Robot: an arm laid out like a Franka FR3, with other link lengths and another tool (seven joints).
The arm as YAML. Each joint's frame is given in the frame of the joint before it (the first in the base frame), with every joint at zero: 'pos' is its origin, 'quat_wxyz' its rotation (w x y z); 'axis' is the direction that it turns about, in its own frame. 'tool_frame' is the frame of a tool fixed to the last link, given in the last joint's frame.
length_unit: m
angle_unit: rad
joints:
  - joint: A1
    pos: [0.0, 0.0, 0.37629]
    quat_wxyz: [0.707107, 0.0, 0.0, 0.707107]
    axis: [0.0, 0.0, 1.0]
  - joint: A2
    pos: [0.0, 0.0, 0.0]
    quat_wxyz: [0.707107, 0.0, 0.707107, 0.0]
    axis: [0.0, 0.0, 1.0]
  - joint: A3
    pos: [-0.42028, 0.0, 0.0]
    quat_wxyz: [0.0, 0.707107, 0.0, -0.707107]
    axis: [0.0, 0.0, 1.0]
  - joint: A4
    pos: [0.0, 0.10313, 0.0]
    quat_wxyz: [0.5, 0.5, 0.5, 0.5]
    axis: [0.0, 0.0, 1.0]
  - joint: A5
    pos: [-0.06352, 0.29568, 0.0]
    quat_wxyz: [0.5, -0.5, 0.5, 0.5]
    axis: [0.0, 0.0, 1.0]
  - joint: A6
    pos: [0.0, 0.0, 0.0]
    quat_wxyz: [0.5, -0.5, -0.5, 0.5]
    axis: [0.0, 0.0, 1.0]
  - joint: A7
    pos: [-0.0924, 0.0, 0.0]
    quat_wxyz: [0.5, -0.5, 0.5, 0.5]
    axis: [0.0, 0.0, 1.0]
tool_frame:
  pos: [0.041, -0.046, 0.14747]
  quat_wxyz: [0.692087, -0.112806, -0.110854, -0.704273]
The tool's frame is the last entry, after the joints.
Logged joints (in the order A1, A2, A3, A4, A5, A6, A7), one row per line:
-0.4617, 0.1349, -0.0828, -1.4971, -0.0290, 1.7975, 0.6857
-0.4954, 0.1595, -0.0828, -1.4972, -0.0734, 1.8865, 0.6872
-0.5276, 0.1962, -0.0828, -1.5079, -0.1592, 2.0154, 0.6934
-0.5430, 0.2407, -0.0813, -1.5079, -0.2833, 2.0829, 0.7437
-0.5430, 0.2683, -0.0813, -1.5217, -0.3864, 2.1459, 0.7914
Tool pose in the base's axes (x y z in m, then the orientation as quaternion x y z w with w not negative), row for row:
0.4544, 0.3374, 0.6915, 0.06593, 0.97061, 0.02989, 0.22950
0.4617, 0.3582, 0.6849, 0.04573, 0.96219, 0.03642, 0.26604
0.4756, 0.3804, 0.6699, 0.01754, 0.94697, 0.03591, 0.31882
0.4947, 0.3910, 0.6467, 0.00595, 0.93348, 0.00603, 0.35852
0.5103, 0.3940, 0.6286, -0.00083, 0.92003, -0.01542, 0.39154
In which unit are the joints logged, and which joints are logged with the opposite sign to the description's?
The joints are logged in radians. Opposite sign: A1, A3.
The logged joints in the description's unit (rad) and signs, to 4 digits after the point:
0.4617, 0.1349, 0.0828, -1.4971, -0.0290, 1.7975, 0.6857
0.4954, 0.1595, 0.0828, -1.4972, -0.0734, 1.8865, 0.6872
0.5276, 0.1962, 0.0828, -1.5079, -0.1592, 2.0154, 0.6934
0.5430, 0.2407, 0.0813, -1.5079, -0.2833, 2.0829, 0.7437
0.5430, 0.2683, 0.0813, -1.5217, -0.3864, 2.1459, 0.7914

